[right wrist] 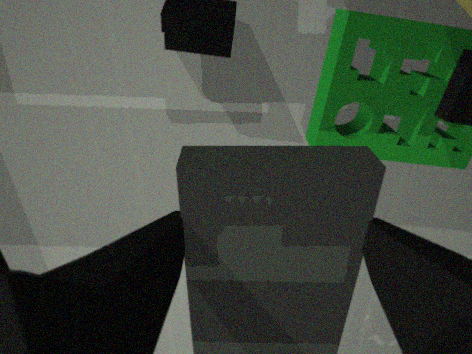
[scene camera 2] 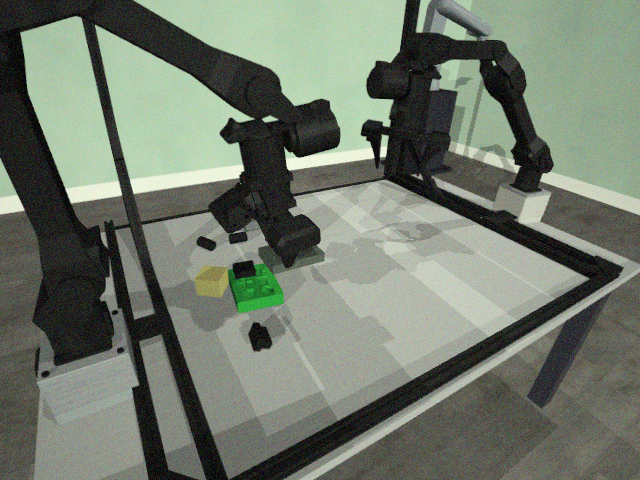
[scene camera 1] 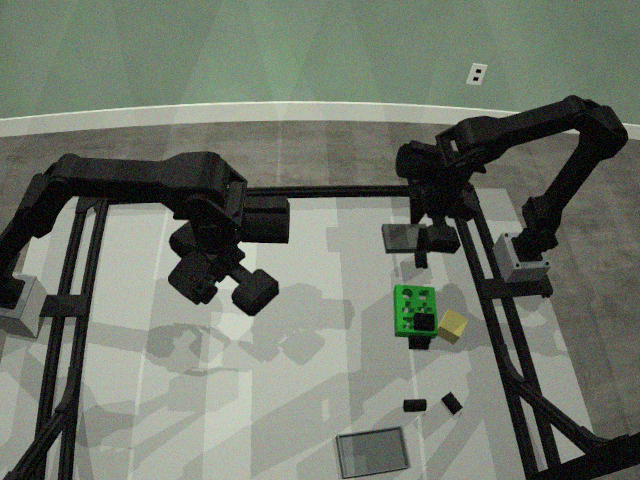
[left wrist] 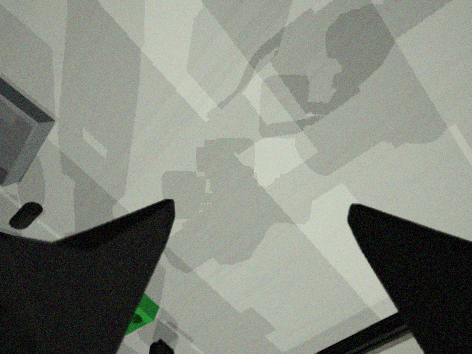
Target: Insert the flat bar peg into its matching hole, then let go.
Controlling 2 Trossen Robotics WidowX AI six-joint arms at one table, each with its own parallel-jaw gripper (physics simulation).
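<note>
My right gripper is shut on the flat grey bar peg. It holds the peg level and low over the table, a little way from the green hole block. The block lies flat, with a black peg standing in one hole. One corner of the block also shows in the left wrist view. My left gripper is open and empty, high over the table's middle and far from the block.
A yellow cube touches the block's side. Loose black pegs lie around the block. A second flat grey bar lies near the table edge. The black frame rail runs along the side.
</note>
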